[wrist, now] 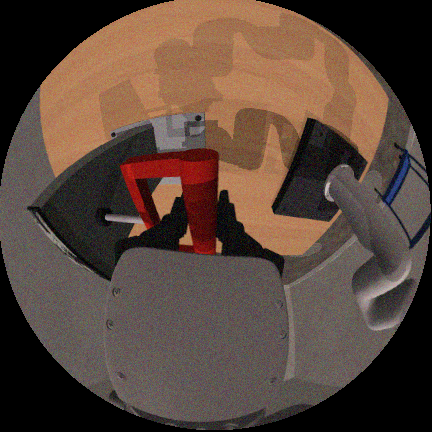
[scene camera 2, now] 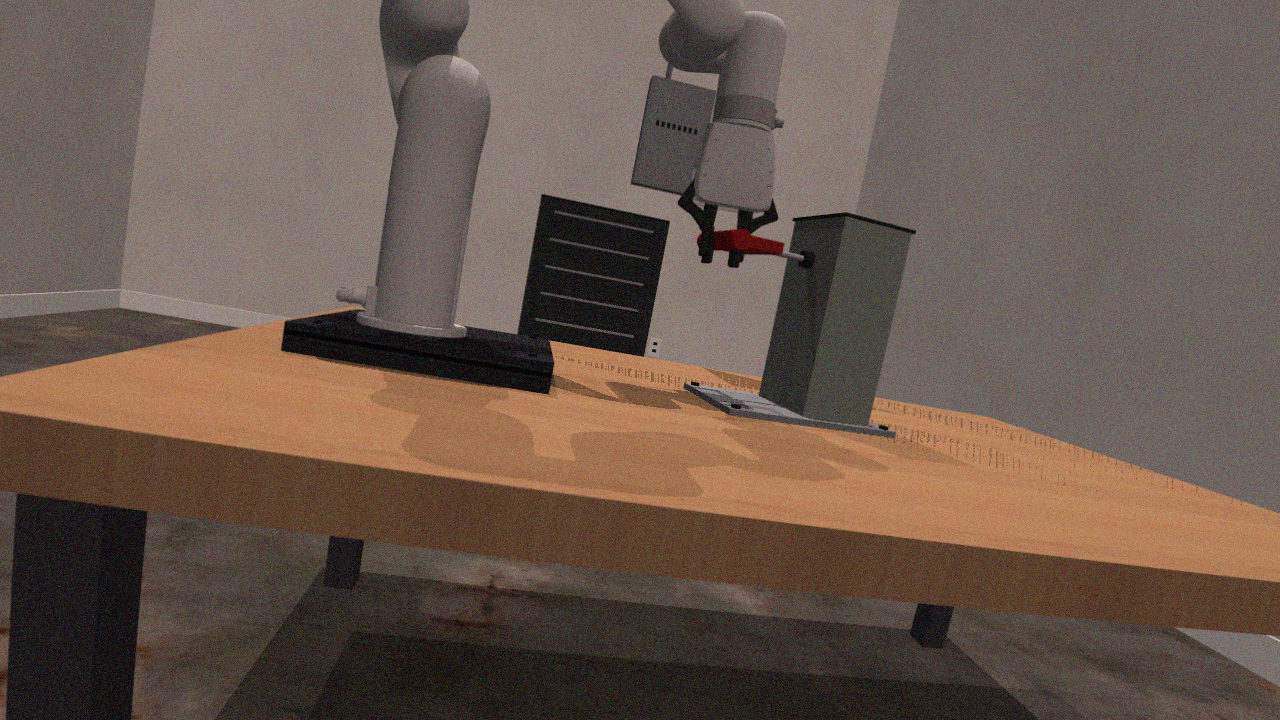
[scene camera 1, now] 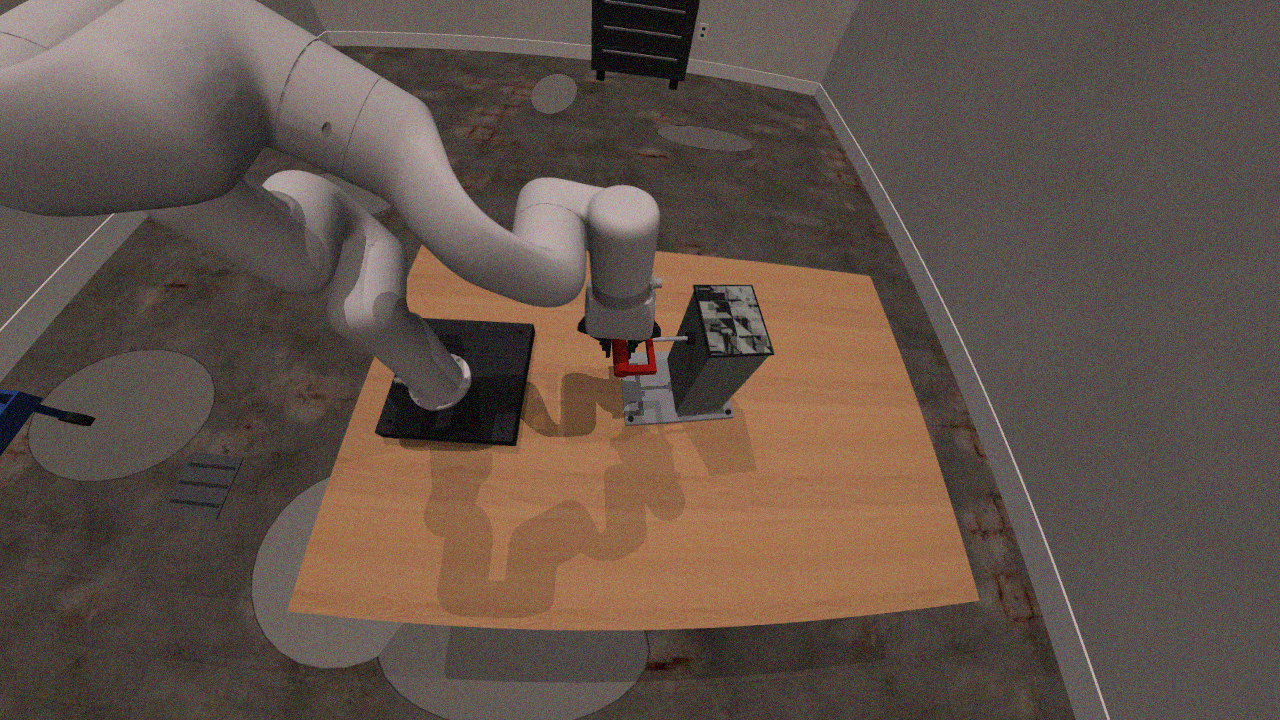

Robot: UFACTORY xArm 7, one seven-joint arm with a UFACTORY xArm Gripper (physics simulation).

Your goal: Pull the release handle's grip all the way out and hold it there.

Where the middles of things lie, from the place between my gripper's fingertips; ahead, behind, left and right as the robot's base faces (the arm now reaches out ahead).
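Labels:
Grey base plate point(scene camera 1: 647, 399): 20 mm to the left of my hand, 140 mm ahead of it, 170 mm below it.

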